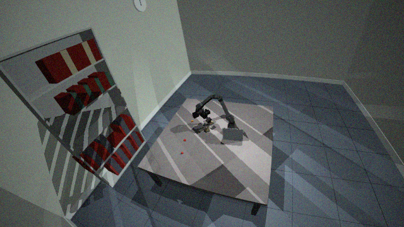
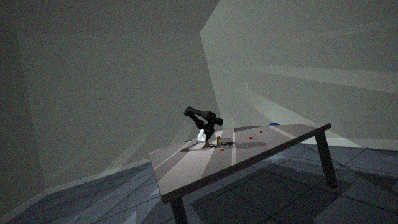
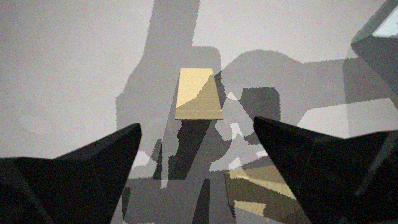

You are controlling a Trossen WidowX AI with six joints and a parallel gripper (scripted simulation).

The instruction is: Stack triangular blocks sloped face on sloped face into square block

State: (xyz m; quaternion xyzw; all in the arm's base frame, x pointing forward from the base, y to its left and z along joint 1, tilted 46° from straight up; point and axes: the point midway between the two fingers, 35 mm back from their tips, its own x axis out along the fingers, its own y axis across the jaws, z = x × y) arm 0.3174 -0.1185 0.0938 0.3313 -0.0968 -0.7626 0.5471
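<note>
The tan triangular block lies 1 cm behind my gripper tip, 1 cm to the right of it and 5 cm below it. Also, from my gripper tip: small orange piece: 23 cm ahead, 1 cm to the right, 6 cm below.
</note>
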